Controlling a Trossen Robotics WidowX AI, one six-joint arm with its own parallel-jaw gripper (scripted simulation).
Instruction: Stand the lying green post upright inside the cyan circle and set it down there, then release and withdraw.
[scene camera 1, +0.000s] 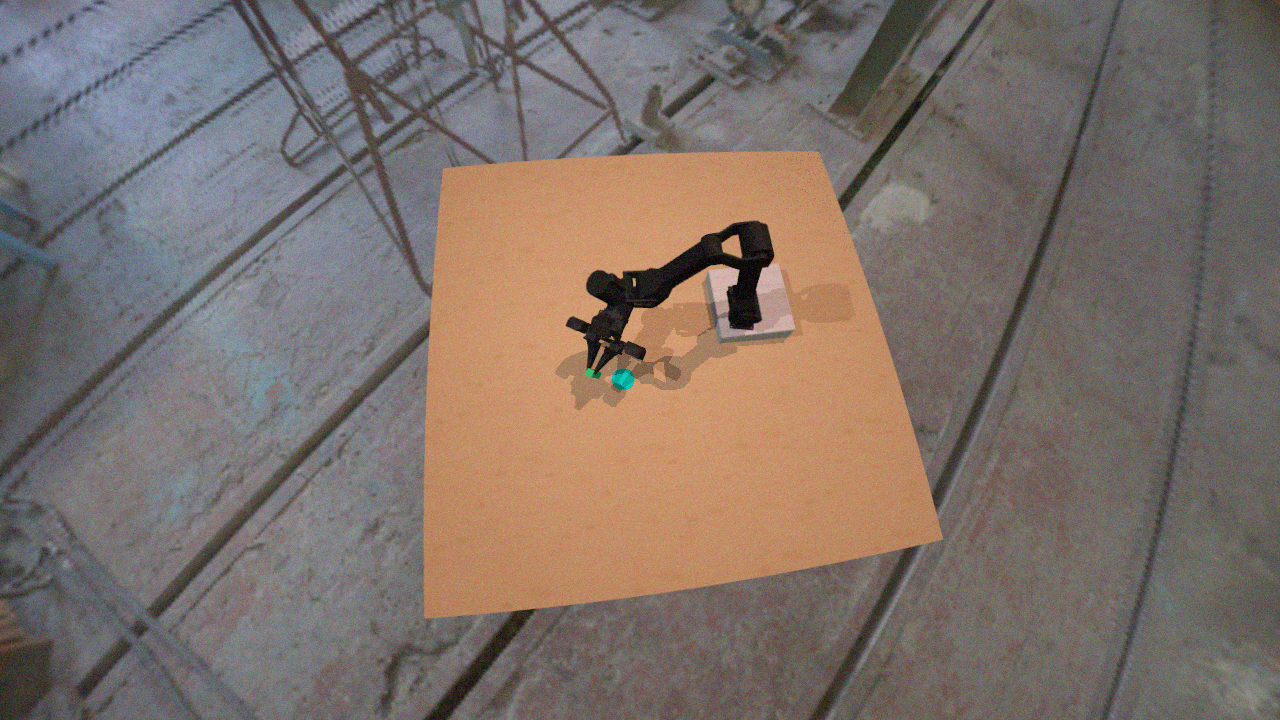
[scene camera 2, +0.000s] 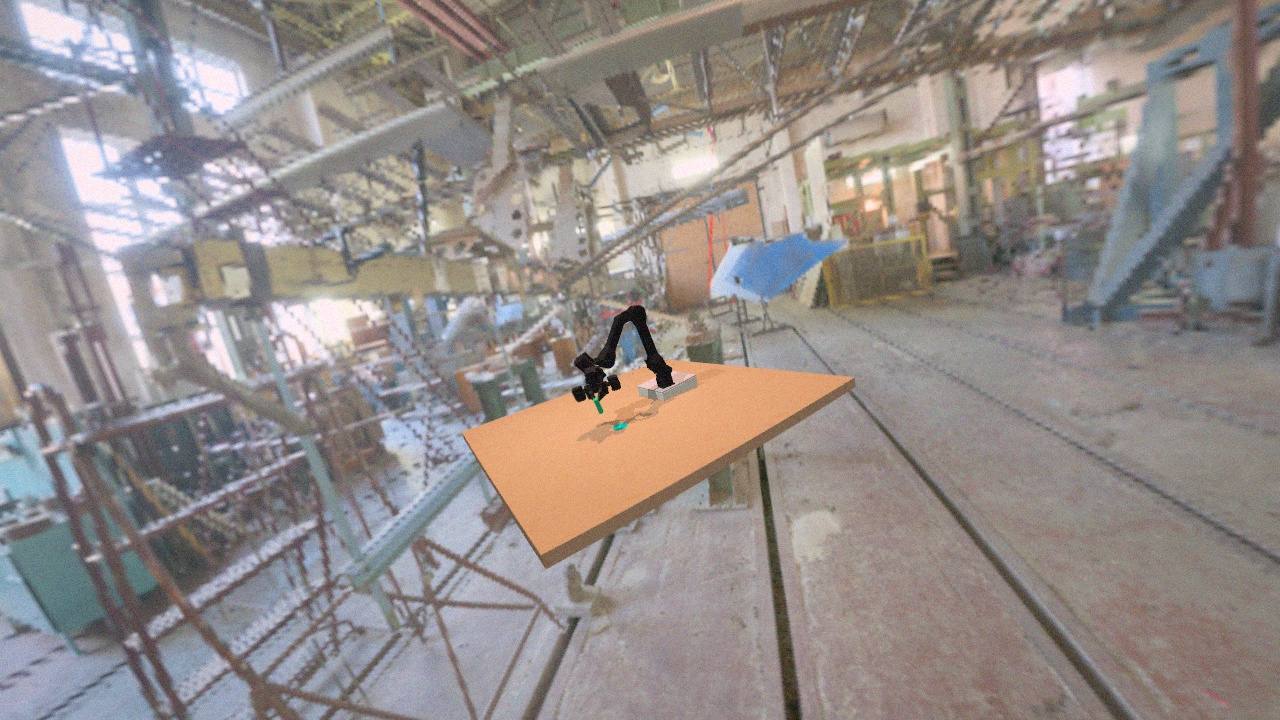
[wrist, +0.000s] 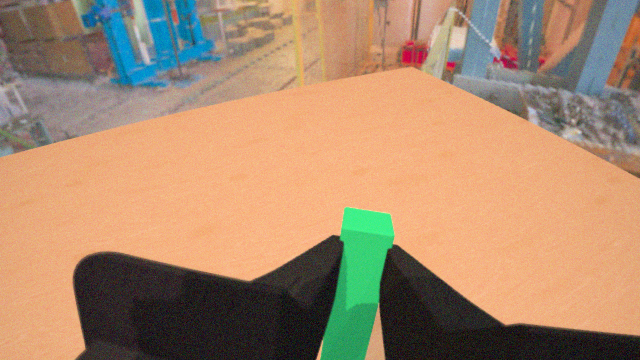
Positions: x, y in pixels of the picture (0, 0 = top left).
gripper: scene camera 1; scene camera 2; wrist 362, 252
same spot on gripper: (scene camera 2: 602, 390) = (scene camera 1: 612, 352)
